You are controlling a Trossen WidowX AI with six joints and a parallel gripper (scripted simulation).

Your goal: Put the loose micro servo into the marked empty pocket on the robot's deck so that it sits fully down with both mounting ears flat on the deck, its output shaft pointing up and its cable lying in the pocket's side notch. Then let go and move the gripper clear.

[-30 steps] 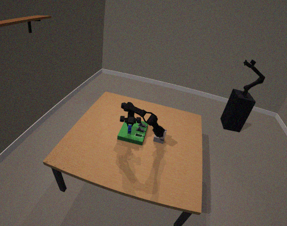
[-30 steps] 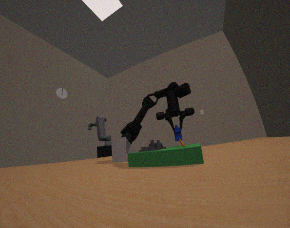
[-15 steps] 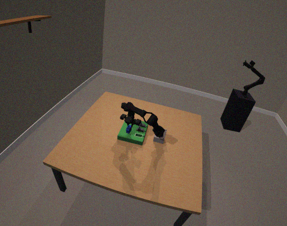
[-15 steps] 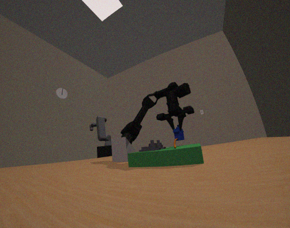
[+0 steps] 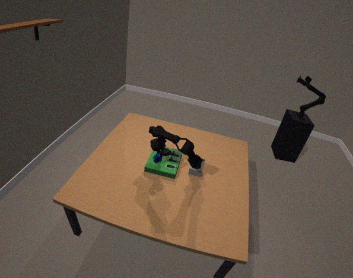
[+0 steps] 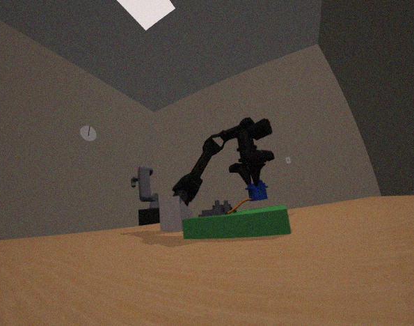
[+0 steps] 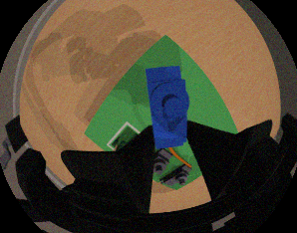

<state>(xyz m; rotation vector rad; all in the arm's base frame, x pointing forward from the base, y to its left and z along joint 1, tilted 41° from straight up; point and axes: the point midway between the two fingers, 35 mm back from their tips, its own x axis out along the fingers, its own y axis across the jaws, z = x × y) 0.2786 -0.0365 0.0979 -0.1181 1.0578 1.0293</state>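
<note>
The green deck is 10 mm ahead of my gripper tip, 70 mm to the right of it and 100 mm below it.
</note>
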